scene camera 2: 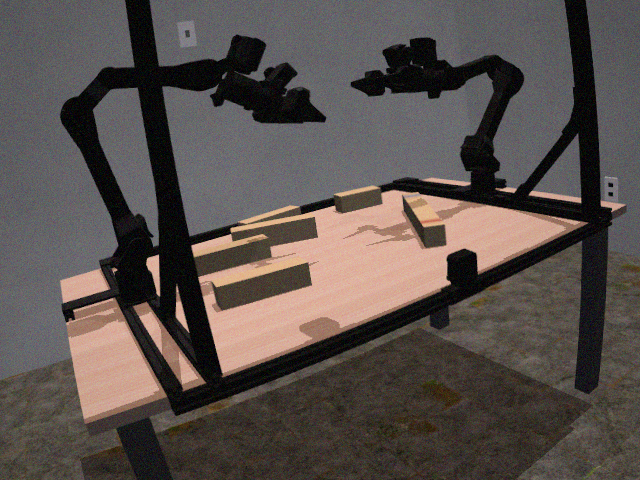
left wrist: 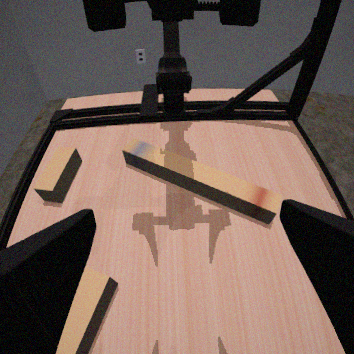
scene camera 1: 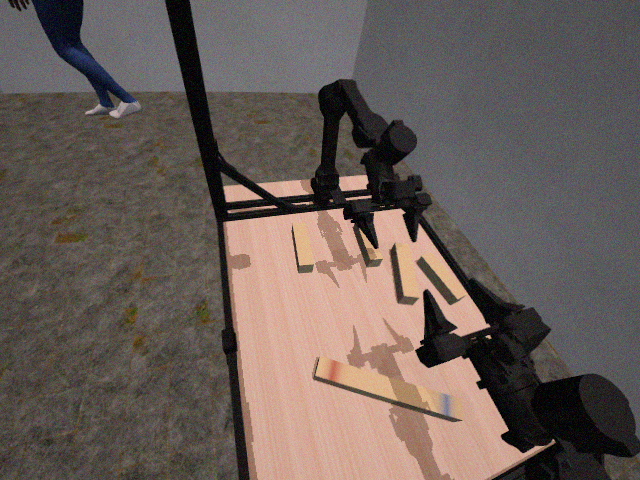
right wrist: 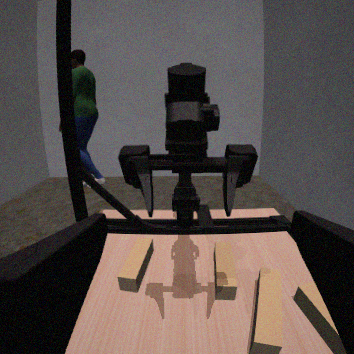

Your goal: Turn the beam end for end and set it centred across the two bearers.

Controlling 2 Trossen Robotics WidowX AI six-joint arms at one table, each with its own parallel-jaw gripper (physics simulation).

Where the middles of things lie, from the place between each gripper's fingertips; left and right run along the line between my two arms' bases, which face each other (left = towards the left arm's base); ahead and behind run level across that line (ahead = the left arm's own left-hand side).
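Scene:
Beam (scene camera 1: 328, 371), from my right hand: 9 cm to the right, 4 cm behind, 32 cm below.
From my left hand, beam 220 mm to the right, 40 mm behind, 260 mm below.

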